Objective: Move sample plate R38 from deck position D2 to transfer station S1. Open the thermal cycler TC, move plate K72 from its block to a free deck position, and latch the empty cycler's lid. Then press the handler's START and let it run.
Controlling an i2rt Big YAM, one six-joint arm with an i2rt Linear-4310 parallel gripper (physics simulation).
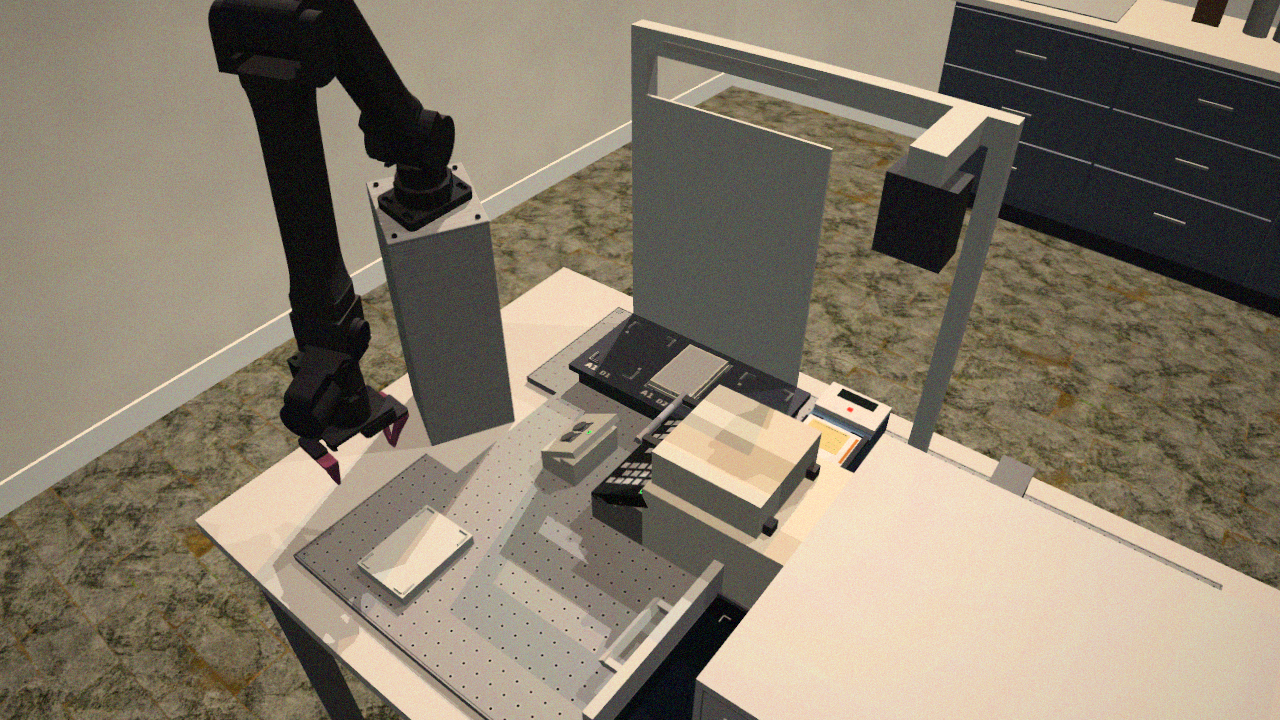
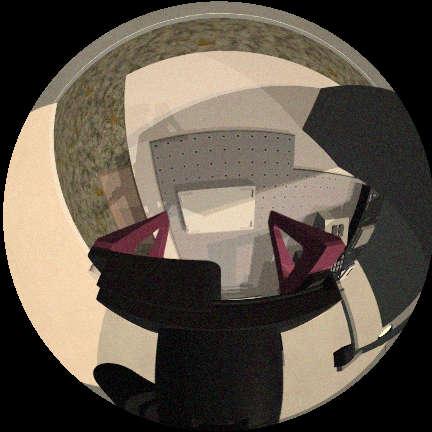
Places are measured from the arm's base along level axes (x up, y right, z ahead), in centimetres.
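Pixels of known places: gripper, between the fingertips: (image 1: pixel 365 463) (image 2: pixel 218 216); arm's base, origin of its link: (image 1: pixel 425 201).
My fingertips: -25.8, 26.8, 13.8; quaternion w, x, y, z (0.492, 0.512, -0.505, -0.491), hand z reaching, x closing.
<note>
For each thing: its middle in the pictures, then the offset to it from my fingertips, as dx, dy, dz. "pt": a spot on its surface instead. Level surfaces: height alone.
- light plate, middle of its body: (image 1: pixel 689 373) (image 2: pixel 364 235) -9.8, -54.9, +15.7
- black deck, height of its surface: dx -10.6
- beige boxy machine, a spot on its surface: (image 1: pixel 733 447) pt +4.8, -33.2, +40.0
- pale flat block, middle of its body: (image 1: pixel 416 553) (image 2: pixel 218 208) -14.2, -0.1, +7.7
- small sloped box, middle of its body: (image 1: pixel 580 441) (image 2: pixel 333 229) -11.1, -31.2, +12.0
- upright panel with a handle, a spot on its surface: (image 1: pixel 653 649) pt -6.7, -7.9, +47.4
My gripper (image 1: pixel 364 458) (image 2: pixel 218 216) is open and empty, with its dark red fingers in the air above the table's left side. A light plate (image 1: pixel 687 371) lies at the position marked D2 on the black deck (image 1: pixel 608 358); its label is unreadable. A beige boxy machine (image 1: pixel 733 447), seemingly the thermal cycler, has its top down and a grey handle bar at its deck side; its latch state is unclear. Plate K72 does not show. A pale flat block (image 1: pixel 416 550) (image 2: pixel 217 210) with corner marks lies on the perforated board; whether it is S1 is unclear.
A grey pedestal (image 1: pixel 452 322) carries the arm. A small sloped box (image 1: pixel 580 447) with a green light stands before the machine. An upright panel with a handle (image 1: pixel 653 649), a large white cabinet (image 1: pixel 984 573) and a tall grey frame (image 1: pixel 962 295) stand to the right.
</note>
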